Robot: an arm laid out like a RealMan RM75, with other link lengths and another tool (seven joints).
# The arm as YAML. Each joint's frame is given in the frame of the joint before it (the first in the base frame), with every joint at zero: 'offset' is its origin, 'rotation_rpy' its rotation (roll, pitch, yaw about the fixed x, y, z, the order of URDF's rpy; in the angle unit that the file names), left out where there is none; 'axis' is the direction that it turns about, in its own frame. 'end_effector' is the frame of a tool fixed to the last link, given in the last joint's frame.
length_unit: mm
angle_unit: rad
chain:
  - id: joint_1
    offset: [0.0, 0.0, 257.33]
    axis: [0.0, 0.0, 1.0]
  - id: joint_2
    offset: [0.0, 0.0, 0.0]
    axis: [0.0, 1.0, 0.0]
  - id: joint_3
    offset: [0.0, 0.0, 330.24]
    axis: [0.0, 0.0, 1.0]
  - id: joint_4
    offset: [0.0, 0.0, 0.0]
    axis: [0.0, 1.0, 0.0]
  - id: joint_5
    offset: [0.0, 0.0, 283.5]
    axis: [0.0, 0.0, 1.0]
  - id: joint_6
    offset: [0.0, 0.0, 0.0]
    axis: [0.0, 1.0, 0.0]
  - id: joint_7
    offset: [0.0, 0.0, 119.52]
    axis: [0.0, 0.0, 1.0]
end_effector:
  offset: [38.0, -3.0, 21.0]
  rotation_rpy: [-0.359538, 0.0, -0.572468]
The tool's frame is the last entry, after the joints.
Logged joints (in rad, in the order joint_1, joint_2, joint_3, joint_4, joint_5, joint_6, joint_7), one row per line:
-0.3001, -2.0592, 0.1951, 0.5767, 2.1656, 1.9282, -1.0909
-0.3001, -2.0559, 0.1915, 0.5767, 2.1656, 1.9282, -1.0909
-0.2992, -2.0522, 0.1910, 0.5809, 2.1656, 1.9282, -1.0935
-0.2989, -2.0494, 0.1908, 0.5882, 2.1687, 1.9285, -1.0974
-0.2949, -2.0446, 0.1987, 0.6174, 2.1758, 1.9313, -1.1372
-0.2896, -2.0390, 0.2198, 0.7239, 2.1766, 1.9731, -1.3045
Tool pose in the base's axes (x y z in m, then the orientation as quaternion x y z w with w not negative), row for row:
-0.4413, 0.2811, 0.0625, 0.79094, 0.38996, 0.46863, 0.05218
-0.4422, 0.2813, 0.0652, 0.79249, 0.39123, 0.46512, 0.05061
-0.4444, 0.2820, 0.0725, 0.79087, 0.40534, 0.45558, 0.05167
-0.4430, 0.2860, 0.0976, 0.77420, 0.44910, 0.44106, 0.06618
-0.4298, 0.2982, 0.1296, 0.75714, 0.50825, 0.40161, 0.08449
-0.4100, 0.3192, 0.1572, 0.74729, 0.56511, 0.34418, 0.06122
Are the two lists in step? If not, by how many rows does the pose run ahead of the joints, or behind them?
The pose runs 2 rows ahead of the joints: the pose in row i belongs to the joints in row i + 2.
